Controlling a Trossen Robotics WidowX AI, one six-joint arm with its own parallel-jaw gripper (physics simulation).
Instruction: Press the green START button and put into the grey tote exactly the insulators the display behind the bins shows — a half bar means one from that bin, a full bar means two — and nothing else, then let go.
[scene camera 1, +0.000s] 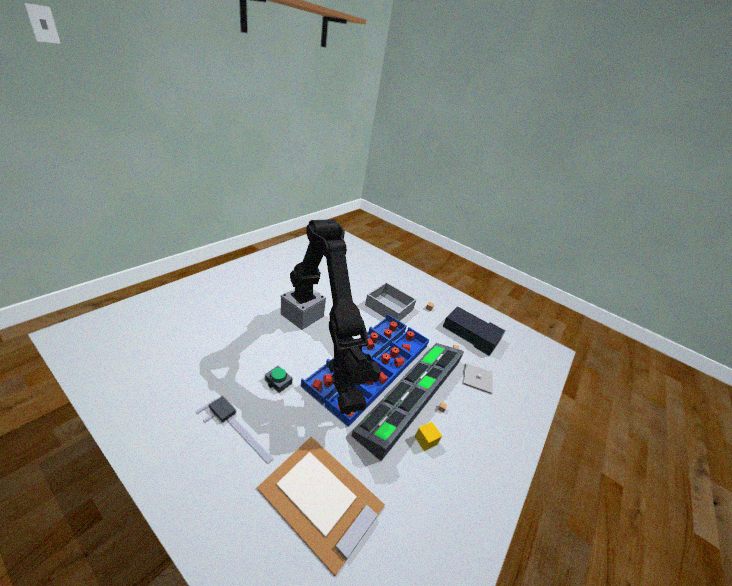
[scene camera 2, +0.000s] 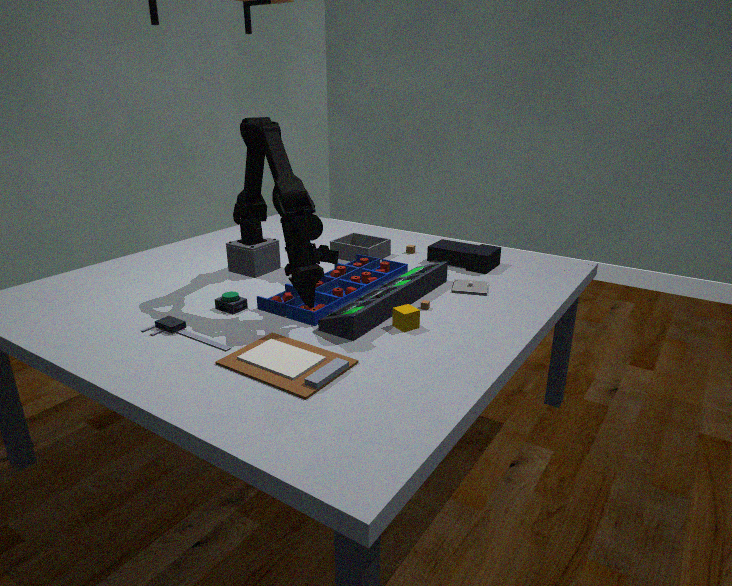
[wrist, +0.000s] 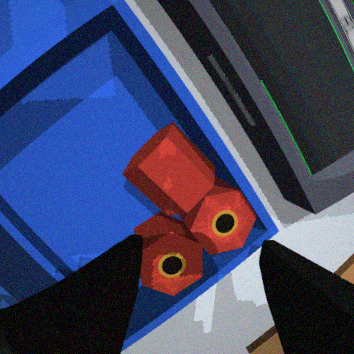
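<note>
My gripper (scene camera 1: 351, 408) (scene camera 2: 310, 305) (wrist: 201, 248) is partly open and empty, low over the near end bin, close to its insulators. Three red hexagonal insulators are there in the wrist view: one lying (wrist: 170, 172), one with its hole up in the corner (wrist: 225, 222), another with its hole up (wrist: 171, 265) beside the left finger. The blue bins (scene camera 1: 323, 403) (scene camera 2: 286, 310) hold several more insulators. The display (scene camera 1: 372, 449) (scene camera 2: 366, 323) shows three green bars, the largest at its far end. The green START button (scene camera 1: 278, 373) (scene camera 2: 230, 295) stands left. The grey tote (scene camera 1: 380, 308) (scene camera 2: 358, 249) shows no insulator in scene camera 1.
A clipboard (scene camera 1: 314, 491) (scene camera 2: 280, 357) lies at the front, a caliper (scene camera 1: 221, 408) (scene camera 2: 170, 323) at the left. A yellow cube (scene camera 1: 428, 435) (scene camera 2: 405, 317), a black block (scene camera 1: 473, 331) (scene camera 2: 463, 254) and a light plate (scene camera 1: 478, 378) (scene camera 2: 470, 287) are beyond the display.
</note>
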